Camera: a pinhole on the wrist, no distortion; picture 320 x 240 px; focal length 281.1 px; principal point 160.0 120.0 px. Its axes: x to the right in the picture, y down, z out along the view. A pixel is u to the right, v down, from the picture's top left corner.
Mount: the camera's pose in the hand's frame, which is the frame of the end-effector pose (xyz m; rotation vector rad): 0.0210 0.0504 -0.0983 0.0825 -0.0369 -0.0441
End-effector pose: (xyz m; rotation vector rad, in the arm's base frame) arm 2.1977 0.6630 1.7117 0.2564 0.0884 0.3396
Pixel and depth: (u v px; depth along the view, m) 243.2 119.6 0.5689
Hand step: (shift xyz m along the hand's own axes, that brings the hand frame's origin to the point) 0.1671 -0.0045 0.4741
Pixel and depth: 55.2 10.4 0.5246
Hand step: -0.2032 -0.1871 0.4003
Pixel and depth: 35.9 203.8 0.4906
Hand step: -0.2080 0.1659 0.3949
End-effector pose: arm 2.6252 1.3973 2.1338 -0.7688 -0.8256 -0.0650
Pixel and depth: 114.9 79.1 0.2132
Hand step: -0.0227 0.0037 0.1103
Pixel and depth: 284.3 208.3 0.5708
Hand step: 0.2585 0.1709 0.4939
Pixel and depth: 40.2 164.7 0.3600
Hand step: -0.1437 0.0850 0.2596
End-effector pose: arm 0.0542 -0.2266 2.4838 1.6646 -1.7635 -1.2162
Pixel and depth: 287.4 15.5 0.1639
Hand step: 0.0862 -0.0270 0.0625
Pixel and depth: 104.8 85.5 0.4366
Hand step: -0.0837 -0.0346 0.3291
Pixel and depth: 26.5 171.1 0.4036
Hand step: -0.1828 0.0993 0.3030
